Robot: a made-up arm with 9 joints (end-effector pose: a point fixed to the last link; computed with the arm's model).
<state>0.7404 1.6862 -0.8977 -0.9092 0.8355 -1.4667 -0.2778 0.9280 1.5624</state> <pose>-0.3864 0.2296 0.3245 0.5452 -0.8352 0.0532 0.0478</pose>
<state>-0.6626 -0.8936 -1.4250 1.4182 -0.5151 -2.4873 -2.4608 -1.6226 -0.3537</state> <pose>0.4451 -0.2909 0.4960 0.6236 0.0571 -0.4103 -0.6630</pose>
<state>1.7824 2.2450 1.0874 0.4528 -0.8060 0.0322 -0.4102 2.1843 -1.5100</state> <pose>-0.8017 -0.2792 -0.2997 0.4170 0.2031 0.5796 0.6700</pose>
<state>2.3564 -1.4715 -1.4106 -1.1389 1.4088 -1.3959 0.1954 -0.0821 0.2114</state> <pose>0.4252 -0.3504 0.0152 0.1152 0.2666 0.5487 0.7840</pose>
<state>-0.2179 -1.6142 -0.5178 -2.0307 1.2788 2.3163 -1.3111 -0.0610 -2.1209</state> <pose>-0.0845 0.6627 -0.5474 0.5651 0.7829 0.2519 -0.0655</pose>
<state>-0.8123 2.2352 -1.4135 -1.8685 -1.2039 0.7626 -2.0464 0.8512 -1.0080</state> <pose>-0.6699 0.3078 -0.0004 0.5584 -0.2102 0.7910 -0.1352</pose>
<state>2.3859 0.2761 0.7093 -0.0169 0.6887 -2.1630 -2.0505 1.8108 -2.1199</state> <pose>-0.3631 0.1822 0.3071 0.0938 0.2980 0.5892 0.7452</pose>
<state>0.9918 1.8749 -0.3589 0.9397 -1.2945 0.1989 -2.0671 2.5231 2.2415</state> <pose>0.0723 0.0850 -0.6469 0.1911 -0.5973 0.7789 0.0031</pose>
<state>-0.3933 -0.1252 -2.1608 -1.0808 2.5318 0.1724 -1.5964 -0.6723 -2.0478</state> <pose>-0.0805 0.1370 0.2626 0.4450 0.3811 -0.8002 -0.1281</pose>
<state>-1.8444 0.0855 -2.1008 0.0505 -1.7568 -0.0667 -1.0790 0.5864 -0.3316</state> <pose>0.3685 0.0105 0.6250 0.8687 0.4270 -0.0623 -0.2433</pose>
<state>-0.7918 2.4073 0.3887 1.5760 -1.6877 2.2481 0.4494 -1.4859 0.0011</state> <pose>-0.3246 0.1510 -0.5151 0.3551 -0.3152 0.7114 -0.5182</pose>
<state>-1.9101 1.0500 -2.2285 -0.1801 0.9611 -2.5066 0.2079 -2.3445 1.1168</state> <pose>0.9811 0.4444 -0.0913 0.6228 -0.0787 0.7700 0.1142</pose>
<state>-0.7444 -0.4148 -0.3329 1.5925 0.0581 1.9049 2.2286 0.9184 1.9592</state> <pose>-0.1813 0.2261 0.5403 0.1543 0.6133 0.0753 -0.7710</pose>
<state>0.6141 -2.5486 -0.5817 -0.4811 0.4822 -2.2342 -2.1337 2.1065 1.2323</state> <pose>-0.0038 0.1247 -0.6167 0.5261 0.2746 0.7496 0.2931</pose>
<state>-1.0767 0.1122 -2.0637 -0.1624 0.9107 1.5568 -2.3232 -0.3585 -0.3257</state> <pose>-0.1453 0.5419 0.6011 0.4174 -0.0653 0.7695 0.4789</pose>
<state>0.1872 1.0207 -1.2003 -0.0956 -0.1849 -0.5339 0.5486 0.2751 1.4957</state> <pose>-0.2557 0.6404 0.3116 0.6406 -0.6982 0.0895 -0.3070</pose>
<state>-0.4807 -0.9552 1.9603 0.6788 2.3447 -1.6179 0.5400 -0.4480 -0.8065</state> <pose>-0.2025 -0.3052 0.5153 0.1803 -0.9745 0.0767 0.1091</pose>
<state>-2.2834 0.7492 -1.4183 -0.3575 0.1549 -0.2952 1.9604 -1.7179 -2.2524</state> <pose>0.1884 0.1679 0.0676 0.7392 0.0700 0.0186 -0.6696</pose>
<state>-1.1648 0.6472 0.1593 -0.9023 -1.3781 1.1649 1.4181 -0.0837 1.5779</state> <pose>0.0194 0.1120 0.2630 0.2428 -0.8557 0.4264 -0.1642</pose>
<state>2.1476 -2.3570 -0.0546 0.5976 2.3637 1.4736 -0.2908 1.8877 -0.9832</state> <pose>0.0758 0.5922 -0.3726 0.8992 0.2337 0.0508 0.3665</pose>
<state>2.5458 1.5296 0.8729 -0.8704 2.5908 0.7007 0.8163 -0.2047 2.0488</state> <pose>-0.3804 0.2719 0.1811 0.2059 -0.7112 -0.1613 -0.6525</pose>
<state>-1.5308 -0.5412 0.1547 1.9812 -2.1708 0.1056 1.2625 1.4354 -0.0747</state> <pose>0.6021 0.2001 0.0811 0.6424 -0.3191 -0.3468 -0.6043</pose>
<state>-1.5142 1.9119 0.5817 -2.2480 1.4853 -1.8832 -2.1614 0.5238 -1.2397</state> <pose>-0.2210 -0.3671 0.0153 0.6292 0.0281 -0.0532 -0.7749</pose>
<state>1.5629 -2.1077 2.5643 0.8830 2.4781 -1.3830 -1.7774 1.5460 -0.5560</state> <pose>0.0681 -0.1851 -0.3996 0.2449 -0.4435 0.7173 -0.4783</pose>
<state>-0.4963 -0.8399 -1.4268 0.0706 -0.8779 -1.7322 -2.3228 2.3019 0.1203</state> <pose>-0.4271 -0.3658 0.4080 0.2123 0.3811 -0.3893 0.8112</pose>
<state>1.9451 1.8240 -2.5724 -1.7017 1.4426 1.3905 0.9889 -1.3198 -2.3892</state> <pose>0.0636 -0.4933 -0.4040 0.6054 0.3320 0.7200 -0.0692</pose>
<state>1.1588 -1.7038 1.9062 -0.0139 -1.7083 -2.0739 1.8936 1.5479 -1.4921</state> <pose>0.4892 0.2306 -0.1147 0.5219 0.6355 -0.4429 0.3573</pose>
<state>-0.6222 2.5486 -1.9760 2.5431 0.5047 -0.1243 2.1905 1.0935 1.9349</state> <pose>0.5670 -0.3762 0.4680 0.4604 -0.1842 0.5665 -0.6581</pose>
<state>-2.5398 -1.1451 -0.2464 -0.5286 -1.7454 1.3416 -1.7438 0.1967 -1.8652</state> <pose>-0.1196 0.8009 -0.1494 0.5646 0.7792 -0.0076 0.2720</pose>
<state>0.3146 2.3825 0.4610 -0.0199 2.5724 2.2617 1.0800 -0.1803 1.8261</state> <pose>-0.1457 0.3624 -0.0956 0.6466 -0.2016 -0.4701 0.5660</pose>
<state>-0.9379 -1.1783 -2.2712 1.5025 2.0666 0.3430 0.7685 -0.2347 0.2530</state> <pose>-0.2446 -0.3872 -0.0374 0.6662 0.6851 -0.2944 0.0131</pose>
